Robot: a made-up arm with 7 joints. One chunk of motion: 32 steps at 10 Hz.
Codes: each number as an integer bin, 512 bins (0 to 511) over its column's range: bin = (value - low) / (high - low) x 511, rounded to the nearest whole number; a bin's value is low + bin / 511 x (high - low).
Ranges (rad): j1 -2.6..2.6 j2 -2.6..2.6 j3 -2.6..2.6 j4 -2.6..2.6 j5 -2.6..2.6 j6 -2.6..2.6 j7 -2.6..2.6
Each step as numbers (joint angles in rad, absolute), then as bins.
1 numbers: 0.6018 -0.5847 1.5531 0.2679 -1.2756 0.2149 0.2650
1 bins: 315 198 408 282 130 277 282
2 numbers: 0.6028 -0.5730 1.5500 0.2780 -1.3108 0.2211 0.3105
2 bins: 315 199 408 283 127 277 286
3 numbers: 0.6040 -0.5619 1.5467 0.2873 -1.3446 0.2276 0.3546
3 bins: 315 200 407 284 123 278 290
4 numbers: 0.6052 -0.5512 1.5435 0.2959 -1.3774 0.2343 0.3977
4 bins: 315 201 407 285 120 279 295
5 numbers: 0.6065 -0.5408 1.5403 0.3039 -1.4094 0.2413 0.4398
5 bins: 315 202 407 285 117 279 299
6 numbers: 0.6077 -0.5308 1.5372 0.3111 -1.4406 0.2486 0.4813
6 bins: 315 203 407 286 114 280 303
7 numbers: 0.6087 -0.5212 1.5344 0.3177 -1.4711 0.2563 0.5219
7 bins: 315 204 406 287 111 281 307
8 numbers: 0.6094 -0.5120 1.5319 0.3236 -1.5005 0.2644 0.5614
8 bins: 315 205 406 287 108 281 311
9 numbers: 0.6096 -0.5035 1.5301 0.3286 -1.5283 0.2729 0.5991
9 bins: 315 206 406 288 105 282 314
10 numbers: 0.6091 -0.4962 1.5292 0.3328 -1.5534 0.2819 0.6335
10 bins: 315 207 406 288 103 283 318
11 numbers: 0.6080 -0.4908 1.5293 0.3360 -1.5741 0.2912 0.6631
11 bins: 315 207 406 289 101 284 321
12 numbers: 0.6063 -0.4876 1.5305 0.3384 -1.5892 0.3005 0.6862
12 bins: 315 208 406 289 99 285 323
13 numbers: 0.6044 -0.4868 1.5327 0.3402 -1.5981 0.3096 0.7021
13 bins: 315 208 406 289 98 286 324
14 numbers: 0.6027 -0.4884 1.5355 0.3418 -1.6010 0.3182 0.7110
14 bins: 315 208 406 289 98 287 325
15 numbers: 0.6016 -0.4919 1.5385 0.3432 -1.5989 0.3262 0.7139
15 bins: 315 207 407 289 98 288 326
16 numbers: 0.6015 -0.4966 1.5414 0.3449 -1.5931 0.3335 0.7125
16 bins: 315 207 407 289 99 288 326
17 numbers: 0.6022 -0.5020 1.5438 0.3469 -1.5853 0.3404 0.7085
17 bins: 315 206 407 290 100 289 325
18 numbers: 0.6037 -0.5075 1.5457 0.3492 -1.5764 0.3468 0.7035
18 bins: 315 206 407 290 101 290 325
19 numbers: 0.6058 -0.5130 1.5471 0.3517 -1.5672 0.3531 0.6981
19 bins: 315 205 408 290 101 290 324
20 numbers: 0.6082 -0.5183 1.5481 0.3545 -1.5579 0.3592 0.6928
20 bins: 315 205 408 290 102 291 324
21 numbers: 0.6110 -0.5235 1.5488 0.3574 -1.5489 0.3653 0.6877
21 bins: 316 204 408 291 103 291 323
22 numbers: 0.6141 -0.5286 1.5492 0.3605 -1.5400 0.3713 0.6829
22 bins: 316 204 408 291 104 292 323
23 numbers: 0.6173 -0.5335 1.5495 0.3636 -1.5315 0.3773 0.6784
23 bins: 316 203 408 291 105 293 322
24 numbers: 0.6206 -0.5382 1.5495 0.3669 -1.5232 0.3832 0.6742
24 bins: 316 203 408 292 106 293 322
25 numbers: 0.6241 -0.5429 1.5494 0.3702 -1.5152 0.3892 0.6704
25 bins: 317 202 408 292 107 294 321
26 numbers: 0.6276 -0.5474 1.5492 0.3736 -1.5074 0.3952 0.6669
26 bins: 317 202 408 292 107 294 321
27 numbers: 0.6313 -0.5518 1.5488 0.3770 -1.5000 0.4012 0.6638
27 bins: 318 201 408 293 108 295 321
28 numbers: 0.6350 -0.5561 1.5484 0.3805 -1.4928 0.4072 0.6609
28 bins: 318 201 408 293 109 296 320
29 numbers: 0.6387 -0.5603 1.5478 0.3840 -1.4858 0.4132 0.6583
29 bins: 318 200 408 293 109 296 320
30 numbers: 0.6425 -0.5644 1.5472 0.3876 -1.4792 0.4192 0.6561
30 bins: 319 200 408 294 110 297 320
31 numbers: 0.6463 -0.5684 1.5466 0.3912 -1.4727 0.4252 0.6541
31 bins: 319 200 407 294 111 297 320
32 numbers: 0.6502 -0.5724 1.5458 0.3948 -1.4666 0.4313 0.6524
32 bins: 319 199 407 294 111 298 320
